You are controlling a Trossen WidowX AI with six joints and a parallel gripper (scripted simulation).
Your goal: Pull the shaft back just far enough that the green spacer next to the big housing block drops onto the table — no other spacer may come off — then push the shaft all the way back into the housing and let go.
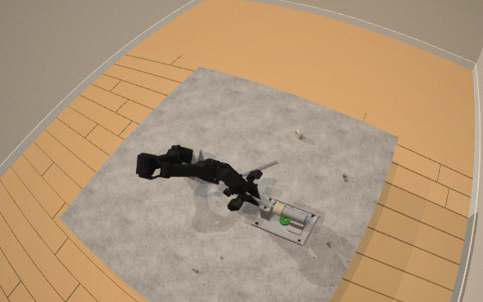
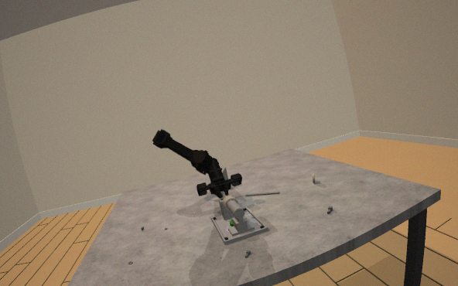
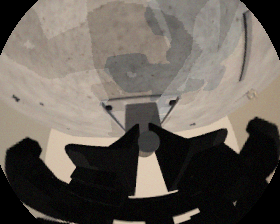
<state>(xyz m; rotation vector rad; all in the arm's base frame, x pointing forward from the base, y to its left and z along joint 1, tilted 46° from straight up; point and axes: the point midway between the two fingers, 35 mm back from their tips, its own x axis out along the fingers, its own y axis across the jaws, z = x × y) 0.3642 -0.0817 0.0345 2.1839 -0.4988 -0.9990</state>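
My gripper tip is now 90 mm short of the beige spacer, 10 mm to the left of it and 20 mm below it. From my gripper tip the other things lie so: thin grey rod: 90 mm behind, 190 mm to the left, 50 mm below; shaft: 40 mm ahead, 20 mm above; green spacer: 120 mm ahead, 10 mm to the right, 40 mm below.
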